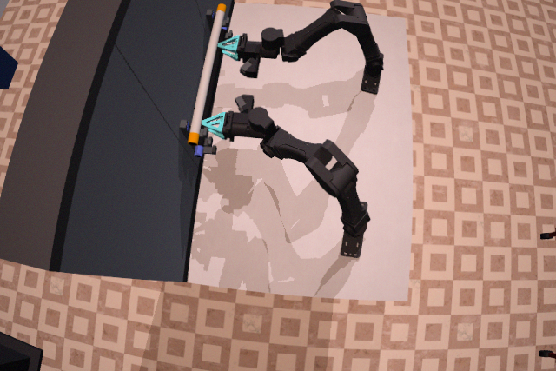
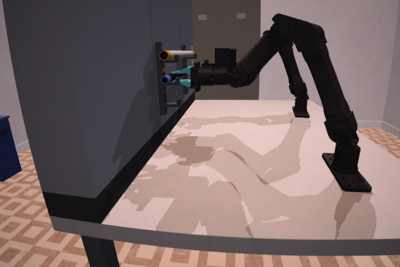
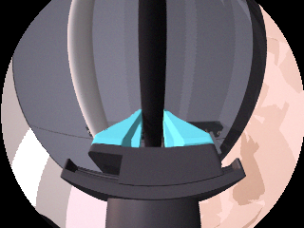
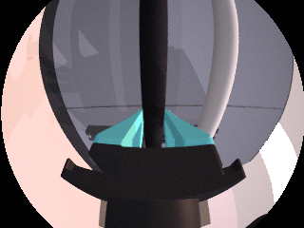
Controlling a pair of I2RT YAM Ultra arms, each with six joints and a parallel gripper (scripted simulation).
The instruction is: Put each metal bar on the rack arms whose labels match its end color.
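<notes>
Now: right hand 10 mm past the pale metal bar, 130 mm to the right of it and 80 mm below it. Also, from my right hand: dark metal bar (10 mm behind, 150 mm to the left); then tall grey wall panel (90 mm ahead, 200 mm to the left, 190 mm above).
Right now my left hand is 20 mm short of the dark metal bar and 150 mm to the left of it. Also, from my left hand: pale metal bar (20 mm ahead, 160 mm to the right, 80 mm above); then tall grey wall panel (110 mm ahead, 100 mm to the right, 190 mm above).
</notes>
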